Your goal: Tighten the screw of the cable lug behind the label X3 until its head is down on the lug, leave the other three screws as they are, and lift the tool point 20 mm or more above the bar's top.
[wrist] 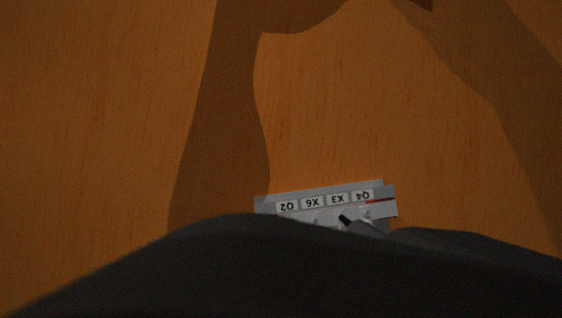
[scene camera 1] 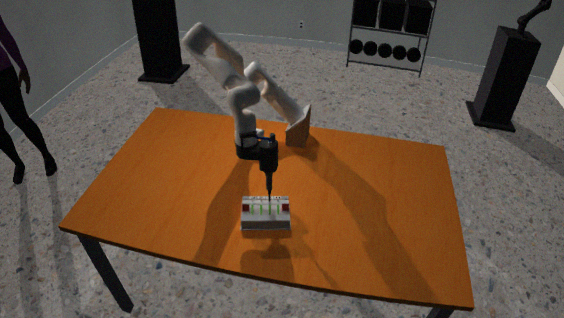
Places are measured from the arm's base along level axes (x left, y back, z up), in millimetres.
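Pixels of known places: end effector, tool point: (wrist: pixel 341 217) (scene camera 1: pixel 269 201); arm's base, origin of the base link: (scene camera 1: pixel 296 117).
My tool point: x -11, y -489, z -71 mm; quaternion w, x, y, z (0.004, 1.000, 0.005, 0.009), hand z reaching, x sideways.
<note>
Ahead of a thing's pixels: the offset from my tool point to its middle. "*": to the spot under its first point. Level surfaces: height alone.
The grey terminal block {dx -7, dy -39, dz -20 mm} (scene camera 1: pixel 265 223) (wrist: pixel 388 192) stands on the table with its row of labels. The label X3 {dx -6, dy +22, dz -3 mm} (wrist: pixel 337 198) sits between X6 {* dx -37, dy +14, dz -3 mm} (wrist: pixel 312 202) and Q4 {* dx +25, dy +29, dz -3 mm} (wrist: pixel 362 195). My screwdriver (scene camera 1: pixel 270 198) (wrist: pixel 342 218) points down, and its dark bit tip is at the place behind X3. The X3 screw head is hidden or too small to make out, so whether the bit touches it or the head is down on the lug cannot be told. A small screw {dx +31, dy +8, dz -3 mm} (wrist: pixel 367 214) shows behind Q4. The tool has no fingers to see as open or shut.
The orange table {dz -46 mm} (scene camera 1: pixel 175 175) (wrist: pixel 125 100) carries the block near its middle. Red parts (scene camera 1: pixel 245 207) (scene camera 1: pixel 285 207) and green strips {* dx +14, dy -45, dz +4 mm} (scene camera 1: pixel 270 209) show on the block. The arm's base mount (scene camera 1: pixel 298 131) stands behind it. The dark tool body covers the bottom of the wrist view.
</note>
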